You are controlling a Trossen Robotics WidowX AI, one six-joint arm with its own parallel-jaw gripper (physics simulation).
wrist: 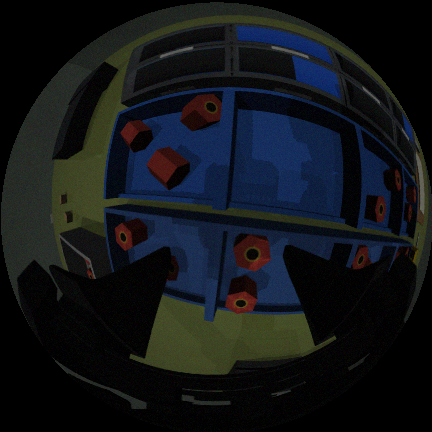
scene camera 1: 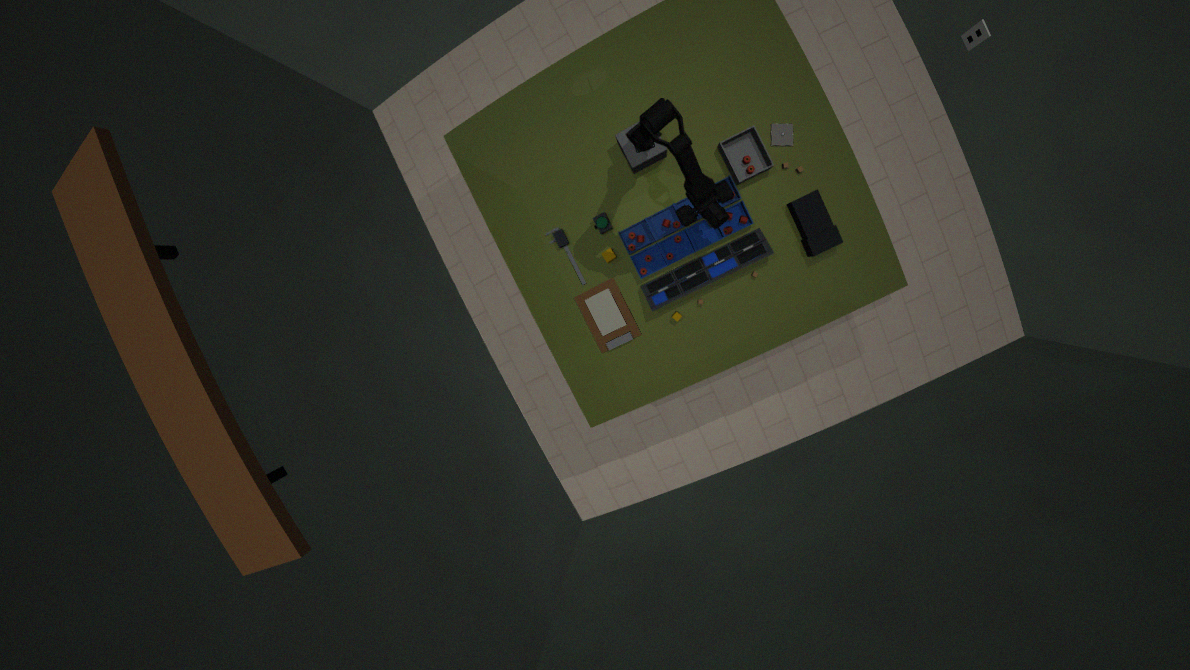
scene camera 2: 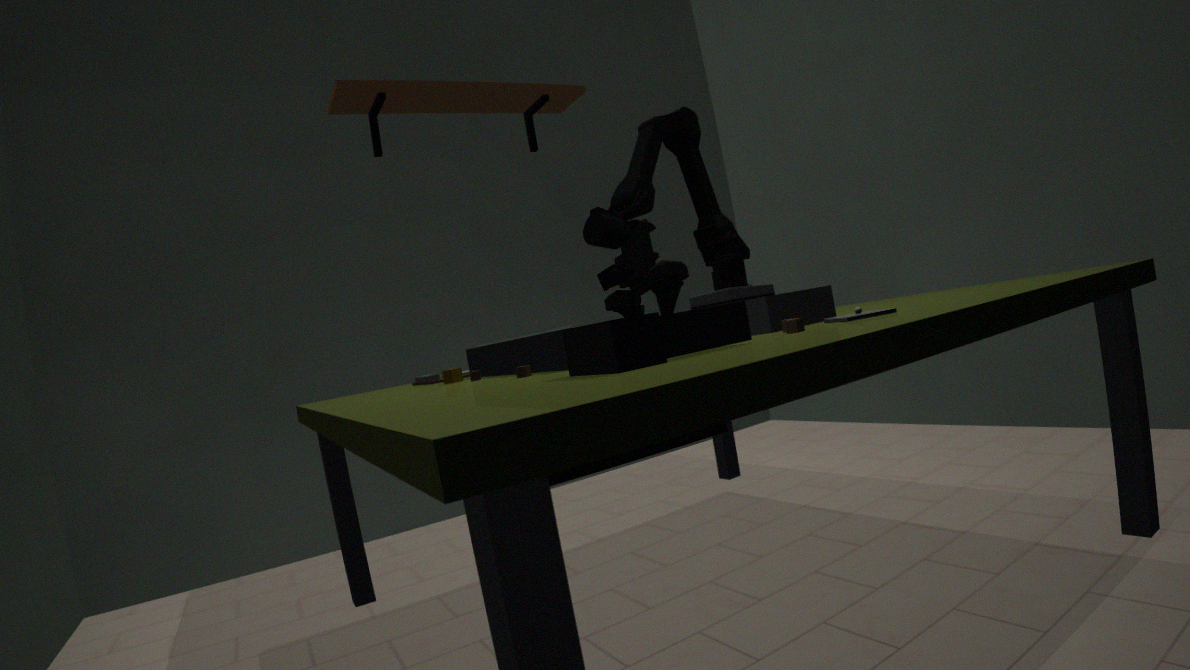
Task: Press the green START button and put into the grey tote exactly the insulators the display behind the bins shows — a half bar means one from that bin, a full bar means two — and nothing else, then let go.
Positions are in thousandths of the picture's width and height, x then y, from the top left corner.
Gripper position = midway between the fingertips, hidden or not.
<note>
The gripper (scene camera 2: 549, 496) is open, with nothing in its grasp. Also in view: a display (wrist: 536, 182).
The gripper is seen too in the wrist view (wrist: 531, 587).
</note>
